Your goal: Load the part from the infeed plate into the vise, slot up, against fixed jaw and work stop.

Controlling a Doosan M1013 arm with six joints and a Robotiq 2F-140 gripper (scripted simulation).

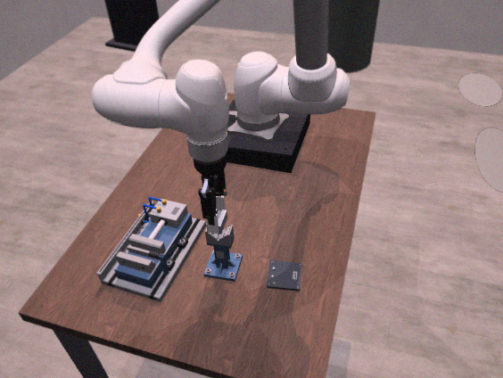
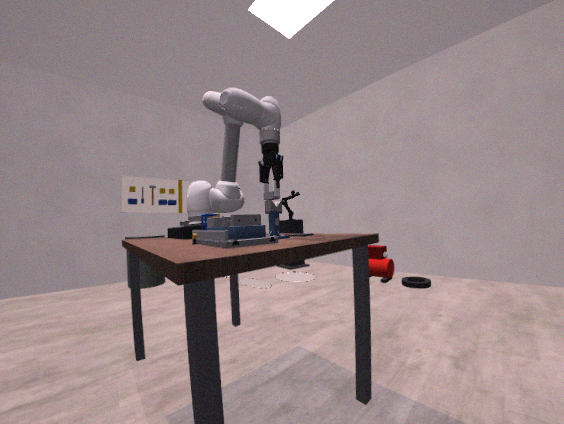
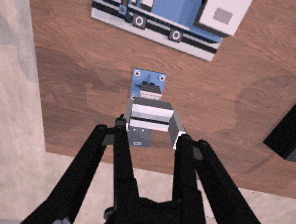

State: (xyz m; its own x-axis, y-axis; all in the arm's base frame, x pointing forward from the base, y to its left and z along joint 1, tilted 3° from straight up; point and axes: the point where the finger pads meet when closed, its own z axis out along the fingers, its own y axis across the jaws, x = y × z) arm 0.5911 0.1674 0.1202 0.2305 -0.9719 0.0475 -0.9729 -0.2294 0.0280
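Right now my hand is 140 mm to the left of the work stop, 120 mm above it and 110 mm short of it. Round my hand: air cylinder 210 mm to the right, 130 mm below, 50 mm behind; part 20 mm below; moving jaw 190 mm to the right, 130 mm below, 80 mm ahead.
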